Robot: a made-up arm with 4 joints.
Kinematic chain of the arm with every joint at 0, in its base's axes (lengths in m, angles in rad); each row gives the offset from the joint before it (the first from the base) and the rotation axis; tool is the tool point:
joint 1: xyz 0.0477 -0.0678 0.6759 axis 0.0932 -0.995 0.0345
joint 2: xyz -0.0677 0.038 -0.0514 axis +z
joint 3: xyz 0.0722 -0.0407 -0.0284 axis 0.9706 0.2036 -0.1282
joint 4: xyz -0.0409 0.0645 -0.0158 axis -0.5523 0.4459 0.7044
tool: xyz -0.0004 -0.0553 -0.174
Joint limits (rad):
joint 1: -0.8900..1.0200
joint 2: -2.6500..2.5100
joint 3: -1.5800..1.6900
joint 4: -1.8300..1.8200
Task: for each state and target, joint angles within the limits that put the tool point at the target. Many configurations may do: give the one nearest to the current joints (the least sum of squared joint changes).
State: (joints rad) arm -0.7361 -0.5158 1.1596 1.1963
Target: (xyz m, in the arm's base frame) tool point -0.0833 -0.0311 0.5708
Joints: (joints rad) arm -0.8705 -0.9440 1.6269 1.4952
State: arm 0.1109 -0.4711 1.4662 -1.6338
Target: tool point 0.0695 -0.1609 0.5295
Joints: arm -0.5250 -1.2424 0.8655 -1.8300
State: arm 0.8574 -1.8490 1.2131 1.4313
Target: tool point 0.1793 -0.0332 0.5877
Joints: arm 0.9983 -1.7070 1.5124 1.1712
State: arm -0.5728 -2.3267 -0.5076 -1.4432
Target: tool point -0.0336 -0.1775 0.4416
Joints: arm -0.0841 -1.9341 0.0220 -1.3762
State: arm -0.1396 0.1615 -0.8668 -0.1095
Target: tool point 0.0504 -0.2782 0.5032
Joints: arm 0.2499 -0.4272 -1.4625 -0.5639
